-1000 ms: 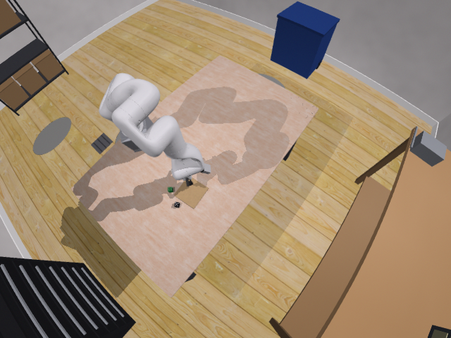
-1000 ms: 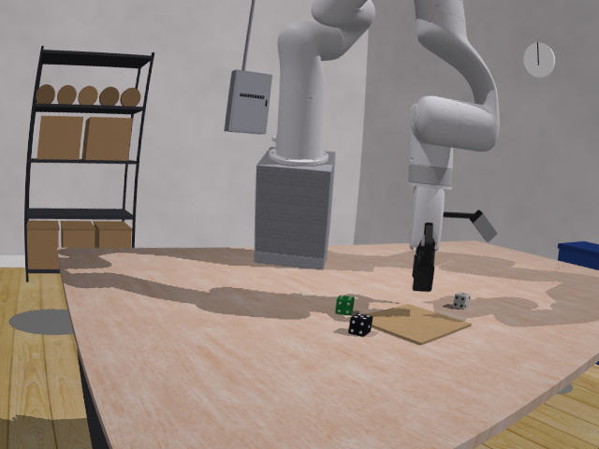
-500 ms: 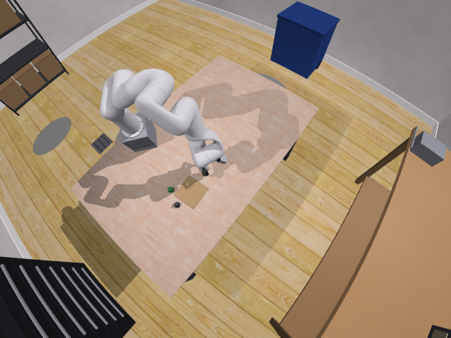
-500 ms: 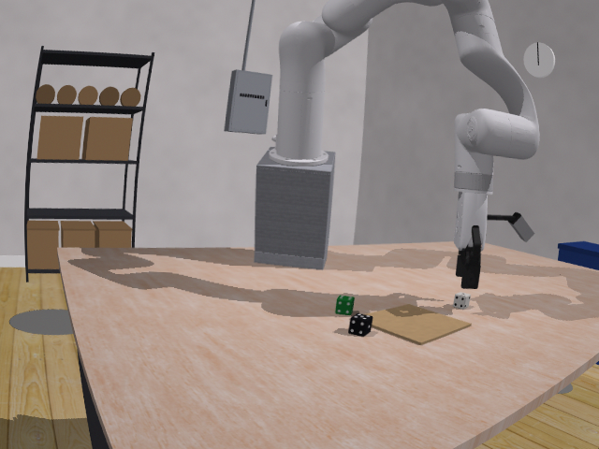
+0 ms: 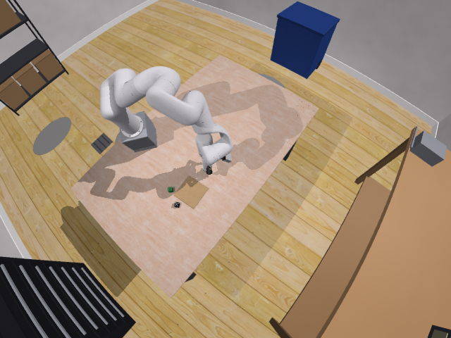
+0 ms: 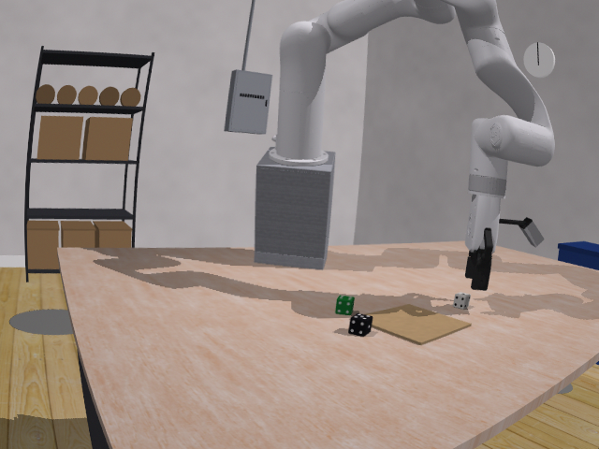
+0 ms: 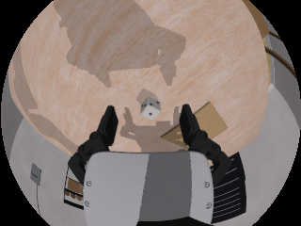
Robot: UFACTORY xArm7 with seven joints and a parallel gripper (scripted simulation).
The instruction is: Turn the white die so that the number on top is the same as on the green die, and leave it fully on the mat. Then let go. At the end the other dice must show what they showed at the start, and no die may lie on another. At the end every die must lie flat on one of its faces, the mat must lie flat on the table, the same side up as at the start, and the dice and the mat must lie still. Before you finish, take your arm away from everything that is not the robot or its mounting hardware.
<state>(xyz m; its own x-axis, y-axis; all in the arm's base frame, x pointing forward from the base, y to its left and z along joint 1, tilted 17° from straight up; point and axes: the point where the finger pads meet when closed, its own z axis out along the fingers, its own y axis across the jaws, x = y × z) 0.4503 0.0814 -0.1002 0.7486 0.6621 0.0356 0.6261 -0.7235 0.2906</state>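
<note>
The white die is 40 mm below my hand, 20 mm to the right of it and 10 mm behind it. Round my hand: green die (230 mm to the right, 110 mm behind, 40 mm below); then brown mat (170 mm to the right, 50 mm below, 10 mm behind); then black die (270 mm to the right, 40 mm below, 20 mm behind).
</note>
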